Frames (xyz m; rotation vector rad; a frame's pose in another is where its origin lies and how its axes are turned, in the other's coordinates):
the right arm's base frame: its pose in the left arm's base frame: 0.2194 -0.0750 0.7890 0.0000 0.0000 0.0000
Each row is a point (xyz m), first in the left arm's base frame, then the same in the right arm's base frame.
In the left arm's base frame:
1: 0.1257 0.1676 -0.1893
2: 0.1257 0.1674 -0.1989
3: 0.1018 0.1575 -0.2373
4: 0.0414 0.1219 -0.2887
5: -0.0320 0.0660 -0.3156
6: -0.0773 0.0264 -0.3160
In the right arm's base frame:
1: -0.0937 0.2426 -0.9783
2: -0.0937 0.2424 -0.9879
3: -0.1176 0.2325 -1.0263
4: -0.1780 0.1969 -1.0777
5: -0.2514 0.1410 -1.1046
6: -0.2967 0.1014 -1.1050

